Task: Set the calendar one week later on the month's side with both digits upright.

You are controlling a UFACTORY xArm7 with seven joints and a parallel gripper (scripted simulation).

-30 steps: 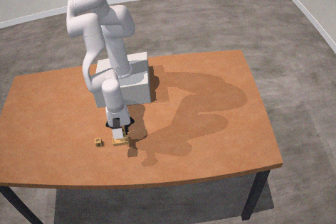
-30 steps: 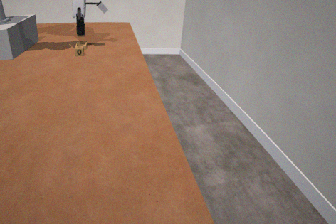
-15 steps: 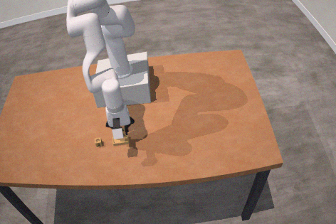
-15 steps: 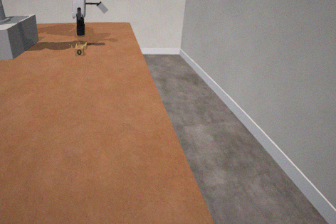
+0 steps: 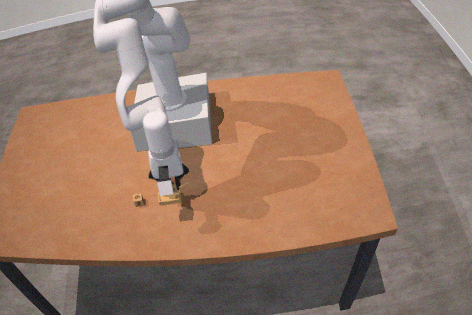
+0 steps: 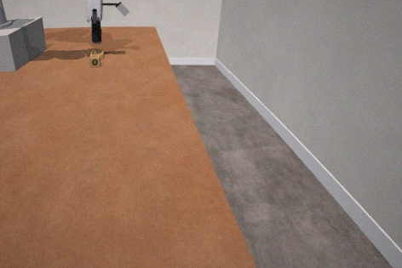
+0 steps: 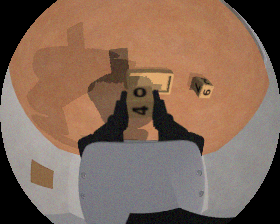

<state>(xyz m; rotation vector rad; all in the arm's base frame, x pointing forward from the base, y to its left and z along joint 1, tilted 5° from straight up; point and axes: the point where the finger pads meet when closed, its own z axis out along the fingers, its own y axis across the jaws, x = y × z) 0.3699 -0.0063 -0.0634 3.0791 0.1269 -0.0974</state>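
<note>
Now: hand 20 mm to the left of the wooden tray and 70 mm above it.
</note>
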